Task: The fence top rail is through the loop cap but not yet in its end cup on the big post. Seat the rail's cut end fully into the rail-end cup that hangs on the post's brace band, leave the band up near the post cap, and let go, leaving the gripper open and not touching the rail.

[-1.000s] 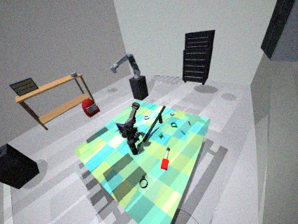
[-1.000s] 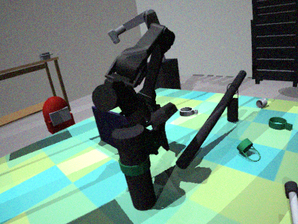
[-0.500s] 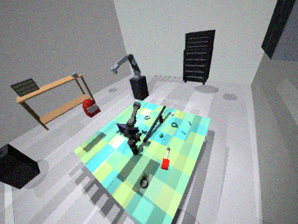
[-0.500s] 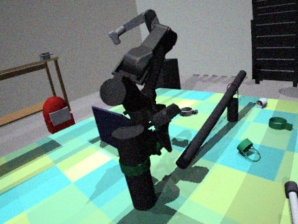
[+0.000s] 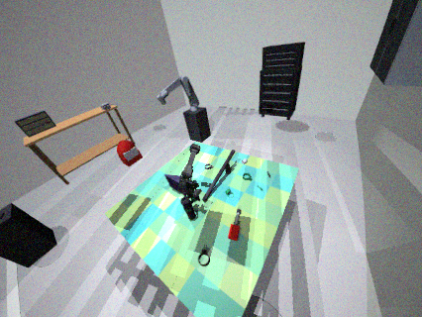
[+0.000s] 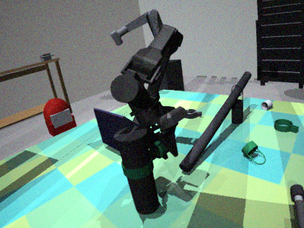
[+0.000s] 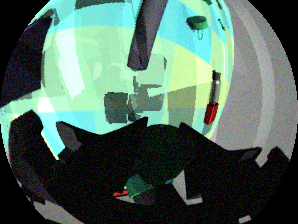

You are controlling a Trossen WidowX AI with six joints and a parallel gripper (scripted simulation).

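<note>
Right now my gripper tip is 3 cm to the left of the green rail-end cup, 3 cm below it and 2 cm past it. Round my gripper tip: small post: 45 cm to the left, 2 cm behind, 1 cm above; then white cup: 66 cm to the left, 8 cm below, 6 cm ahead; then grey ring: 43 cm to the left, 24 cm behind, 9 cm below.
</note>
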